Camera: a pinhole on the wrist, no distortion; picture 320 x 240 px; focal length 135.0 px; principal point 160.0 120.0 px. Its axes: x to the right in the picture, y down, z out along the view. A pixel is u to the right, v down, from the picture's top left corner.
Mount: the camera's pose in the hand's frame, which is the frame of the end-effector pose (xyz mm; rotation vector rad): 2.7 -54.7 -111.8 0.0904 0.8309 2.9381
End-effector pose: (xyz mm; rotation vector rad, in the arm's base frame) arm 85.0 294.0 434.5 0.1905 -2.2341 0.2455
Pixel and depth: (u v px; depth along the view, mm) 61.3 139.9 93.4
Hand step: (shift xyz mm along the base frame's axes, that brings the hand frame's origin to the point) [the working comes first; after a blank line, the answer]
In the camera's frame: -68.3 13.8 93.4

-21.9 -21.3 79.9
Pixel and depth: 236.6 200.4 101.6
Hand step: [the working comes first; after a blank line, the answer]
In the camera's frame: 57.6 60.5 101.6

35.6 -45.4 -39.4
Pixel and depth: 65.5 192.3 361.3
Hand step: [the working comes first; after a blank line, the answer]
In the camera's frame: -252.9 193.5 361.3

-372.5 -138.4 40.6
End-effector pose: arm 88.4 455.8 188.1 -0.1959 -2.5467 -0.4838
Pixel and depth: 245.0 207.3 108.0
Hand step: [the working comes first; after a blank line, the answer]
In the camera's frame: 68.0 69.8 108.0

30.6 -42.6 -62.7
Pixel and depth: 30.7 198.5 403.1
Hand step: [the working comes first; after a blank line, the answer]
In the camera's frame: -386.1 234.4 403.1

-524.0 69.0 -80.9
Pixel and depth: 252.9 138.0 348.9
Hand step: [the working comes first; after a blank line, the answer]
In the camera's frame: 240.1 46.5 348.9

100.4 176.1 -251.1
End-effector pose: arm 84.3 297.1 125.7 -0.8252 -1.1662 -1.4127
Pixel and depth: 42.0 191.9 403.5
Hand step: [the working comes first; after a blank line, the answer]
In the camera's frame: -352.7 214.9 403.5

-167.3 203.1 427.9
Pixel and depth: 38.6 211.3 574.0
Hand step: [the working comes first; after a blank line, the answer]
In the camera's frame: -516.2 388.2 574.0

-296.9 369.9 631.0
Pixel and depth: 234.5 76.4 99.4
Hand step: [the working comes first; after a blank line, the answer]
In the camera's frame: 54.9 -32.1 99.4

41.5 -26.3 -44.7
